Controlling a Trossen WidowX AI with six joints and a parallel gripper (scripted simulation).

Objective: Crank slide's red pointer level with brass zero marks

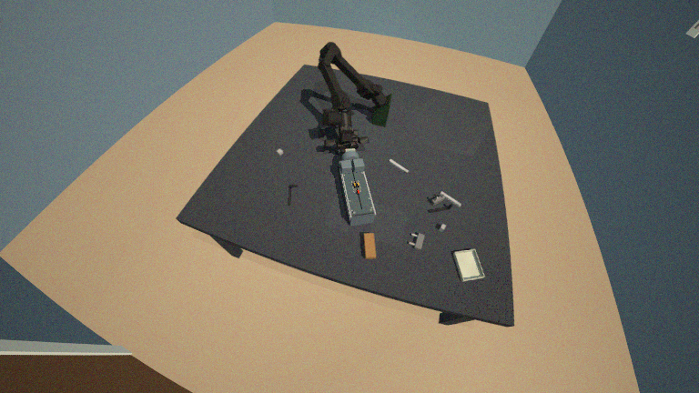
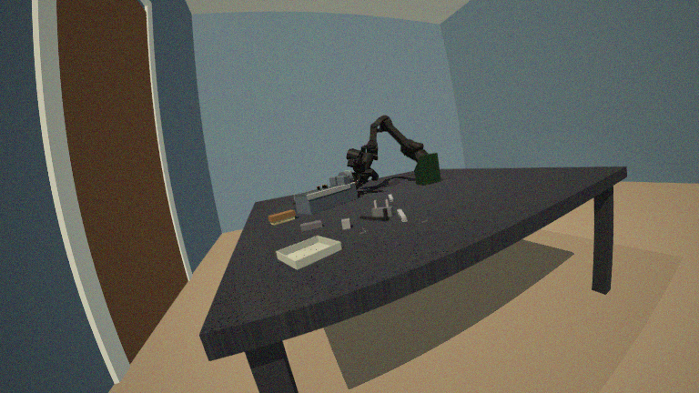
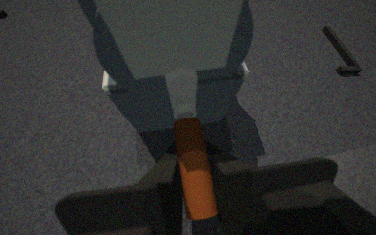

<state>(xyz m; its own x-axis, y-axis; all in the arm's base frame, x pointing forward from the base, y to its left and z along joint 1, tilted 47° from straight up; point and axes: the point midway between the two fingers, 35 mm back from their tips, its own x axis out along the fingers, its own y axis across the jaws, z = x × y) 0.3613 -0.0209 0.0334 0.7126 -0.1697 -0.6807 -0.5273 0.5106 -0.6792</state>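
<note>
Right now my gripper tip is 4 cm below the crank. Round my gripper tip: orange crank handle 2 cm behind, 1 cm to the right, 3 cm above; then red pointer 16 cm ahead, 11 cm to the left, 5 cm above; then orange block 31 cm ahead, 22 cm to the left, 2 cm below.
</note>
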